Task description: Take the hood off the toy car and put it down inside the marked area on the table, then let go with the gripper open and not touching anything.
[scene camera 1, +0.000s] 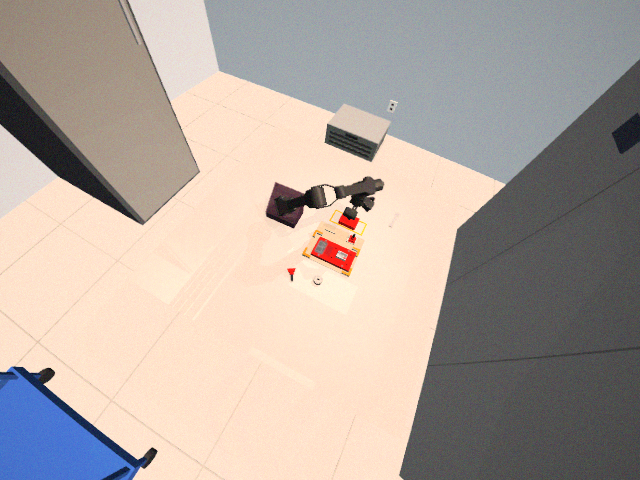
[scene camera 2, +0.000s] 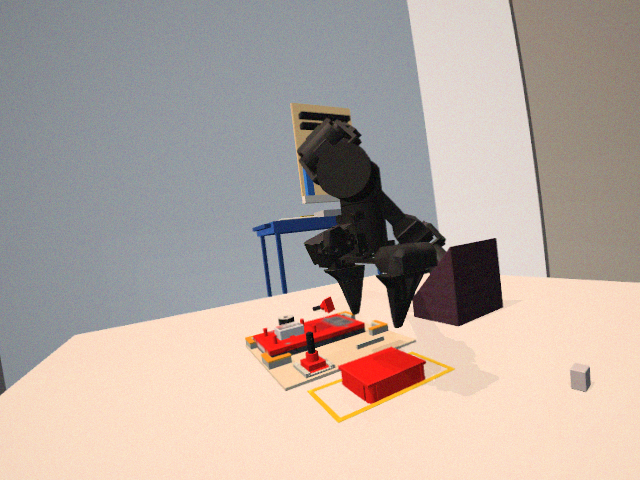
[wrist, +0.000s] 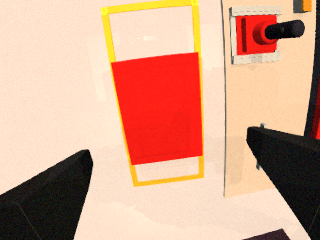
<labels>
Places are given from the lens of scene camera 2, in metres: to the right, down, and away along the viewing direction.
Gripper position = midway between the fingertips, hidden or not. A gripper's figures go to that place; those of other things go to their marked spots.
my gripper [scene camera 2: 375,320]: 0.07, 0.11, 0.40
toy car body [scene camera 2: 333,328]: 0.03, 0.17, 0.57
red hood [scene camera 2: 372,378]: 0.07, 0.17, 0.36
The marked spots on the toy car body and the red hood are 0.22 m apart.
</labels>
